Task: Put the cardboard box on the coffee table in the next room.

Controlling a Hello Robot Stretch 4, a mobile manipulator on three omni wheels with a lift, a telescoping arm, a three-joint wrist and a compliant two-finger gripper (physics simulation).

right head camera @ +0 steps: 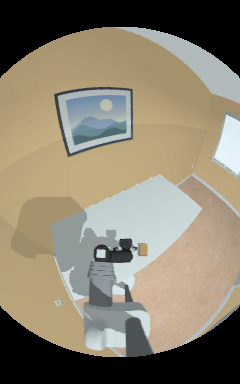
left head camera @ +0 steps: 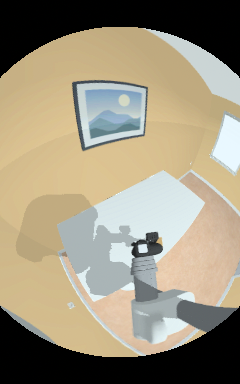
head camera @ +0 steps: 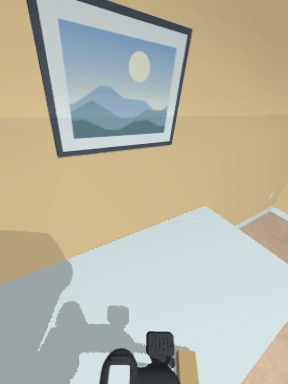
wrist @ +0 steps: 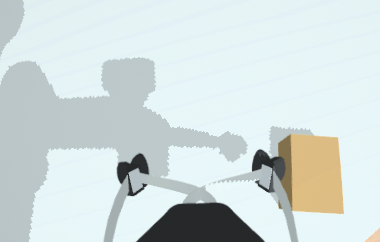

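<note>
The cardboard box (head camera: 187, 367) (left head camera: 160, 242) (right head camera: 143, 249) (wrist: 316, 174) is a small tan block on the white table (head camera: 215, 260) (left head camera: 170, 200) (right head camera: 165, 205) (wrist: 210, 40). My gripper (wrist: 200, 165) points down over the table and is open, with its two dark fingertips wide apart and nothing between them. In the wrist view the box is to the right of the right fingertip, which overlaps the box's left edge in the picture. In the head views the wrist hides the fingers. The coffee table does not show.
A framed mountain picture (head camera: 117, 80) (left head camera: 112, 114) (right head camera: 95, 120) hangs on the tan wall behind the table. Brown floor (left head camera: 200, 250) (right head camera: 190, 265) lies to the right of the table. A bright window (left head camera: 229, 145) (right head camera: 229, 145) is at the far right. The arm's shadow falls on the table.
</note>
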